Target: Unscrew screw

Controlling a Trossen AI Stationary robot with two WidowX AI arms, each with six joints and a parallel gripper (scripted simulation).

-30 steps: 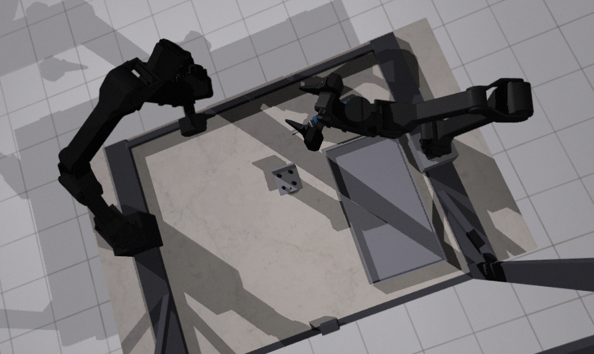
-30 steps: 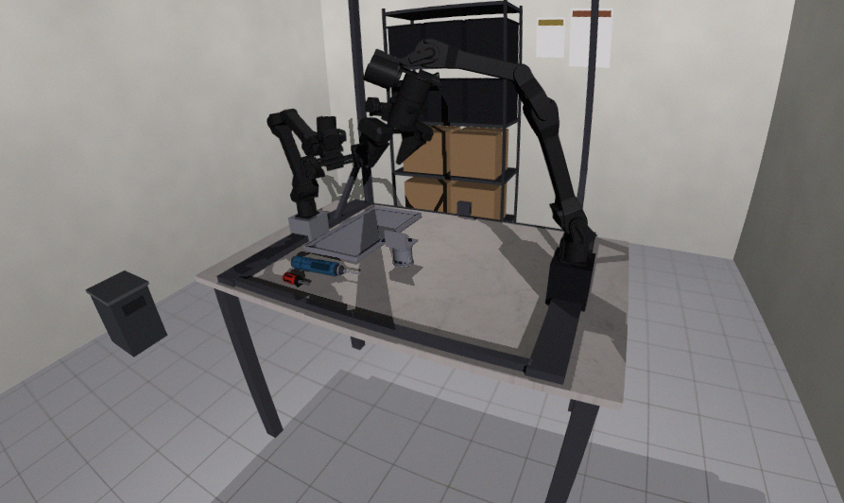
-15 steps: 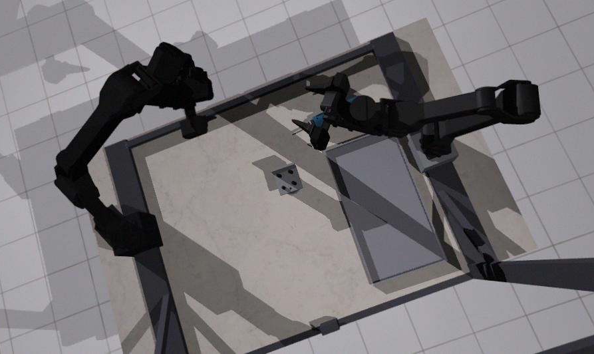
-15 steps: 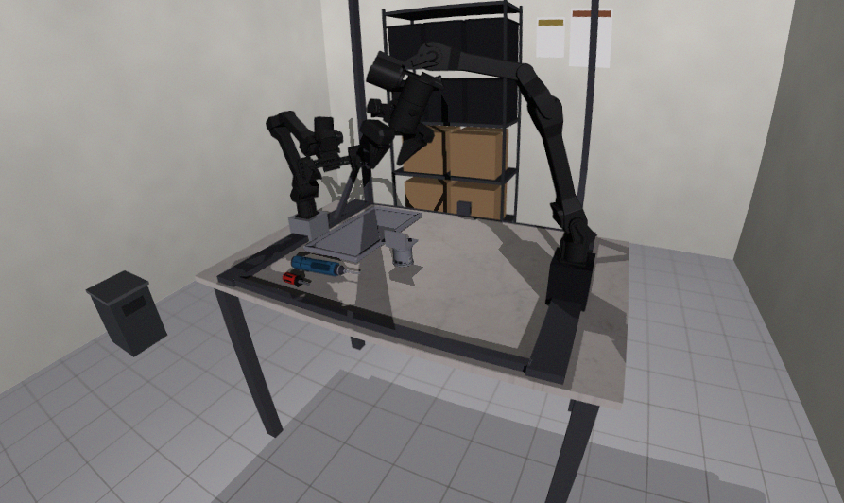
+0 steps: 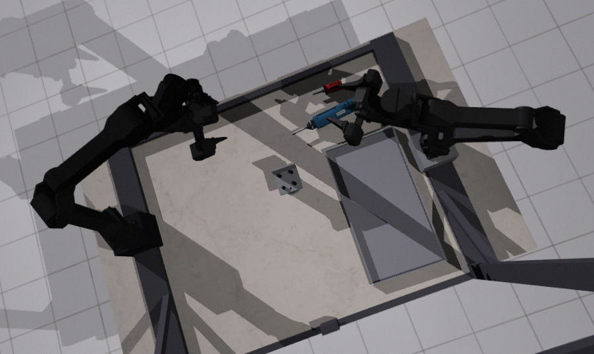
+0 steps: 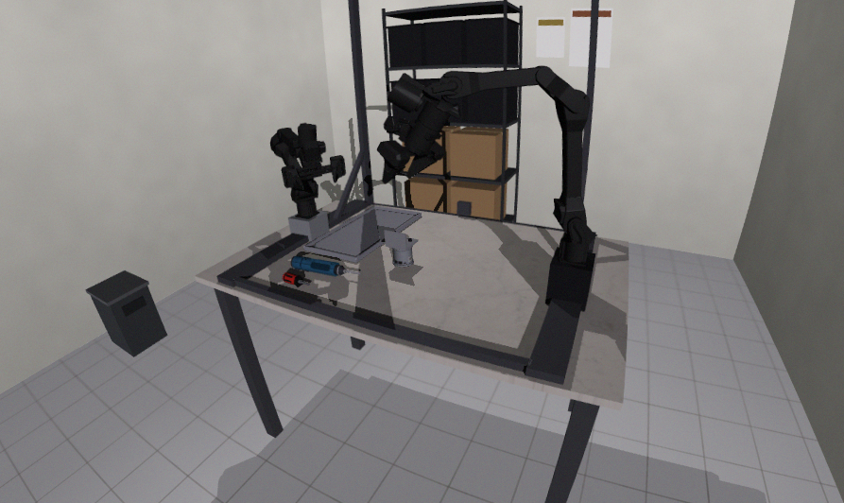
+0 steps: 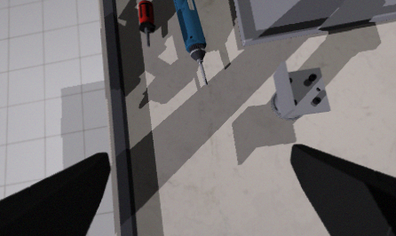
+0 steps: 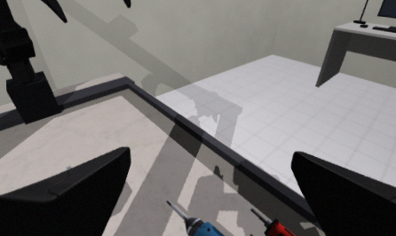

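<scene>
Right now my left hand is 260 mm above the screw, 160 mm past it and 100 mm to the left of it. Round my left hand: grey bracket: 260 mm below, 140 mm behind, 120 mm to the right; bit: 310 mm below, 180 mm to the right, 10 mm ahead; joint module: 300 mm below, 140 mm behind, 120 mm to the right.
</scene>
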